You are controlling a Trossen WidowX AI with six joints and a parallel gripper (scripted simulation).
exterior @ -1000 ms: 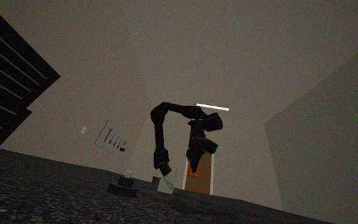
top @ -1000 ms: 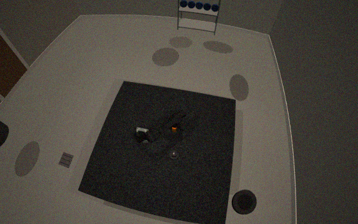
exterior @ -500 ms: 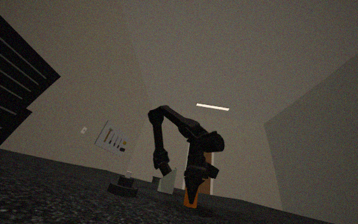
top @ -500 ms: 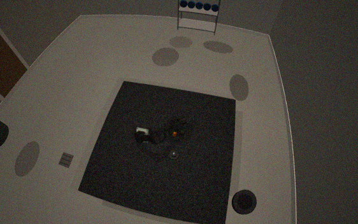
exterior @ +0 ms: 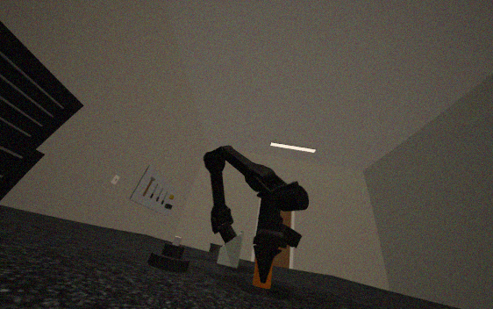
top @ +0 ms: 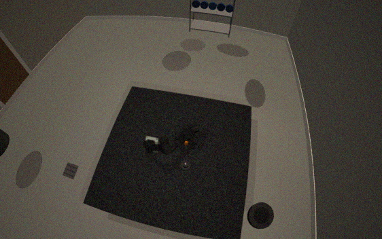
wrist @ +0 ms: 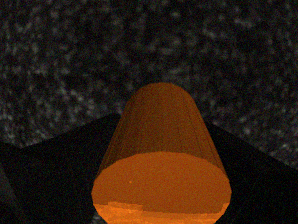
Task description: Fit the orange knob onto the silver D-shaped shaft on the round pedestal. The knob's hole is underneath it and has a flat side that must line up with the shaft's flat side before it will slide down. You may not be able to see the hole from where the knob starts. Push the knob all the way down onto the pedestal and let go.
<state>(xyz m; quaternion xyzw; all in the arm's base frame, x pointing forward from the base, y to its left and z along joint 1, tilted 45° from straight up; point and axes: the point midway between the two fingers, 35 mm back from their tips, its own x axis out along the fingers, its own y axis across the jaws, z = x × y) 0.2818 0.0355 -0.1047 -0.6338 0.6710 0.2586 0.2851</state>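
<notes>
Right now the orange knob is 30 mm above my gripper tip. Round my gripper tip: round pedestal 210 mm to the right, 30 mm ahead, 20 mm above.
</notes>
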